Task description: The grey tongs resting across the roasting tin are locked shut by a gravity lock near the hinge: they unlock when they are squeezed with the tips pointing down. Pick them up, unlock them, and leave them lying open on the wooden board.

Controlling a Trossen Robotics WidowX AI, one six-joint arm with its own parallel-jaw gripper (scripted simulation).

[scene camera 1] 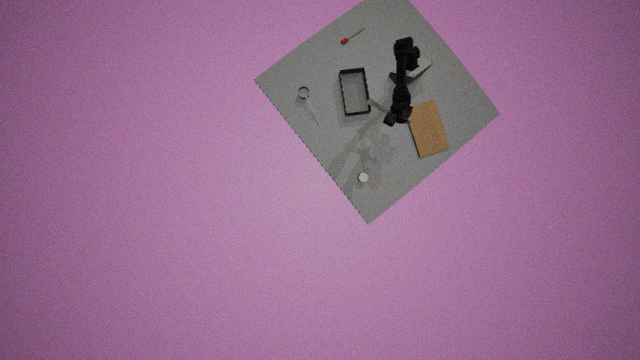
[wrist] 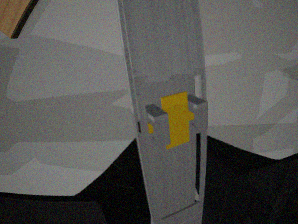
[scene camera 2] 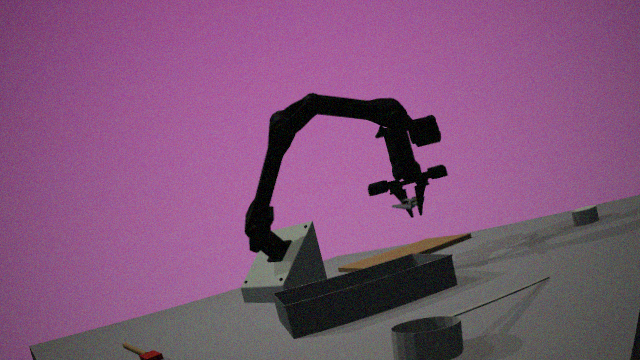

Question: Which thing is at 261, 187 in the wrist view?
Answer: My gripper.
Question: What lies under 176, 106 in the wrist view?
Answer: A yellow lock piece.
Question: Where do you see a dark roasting tin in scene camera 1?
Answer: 353, 85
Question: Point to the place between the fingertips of my gripper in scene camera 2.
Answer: At 416, 216
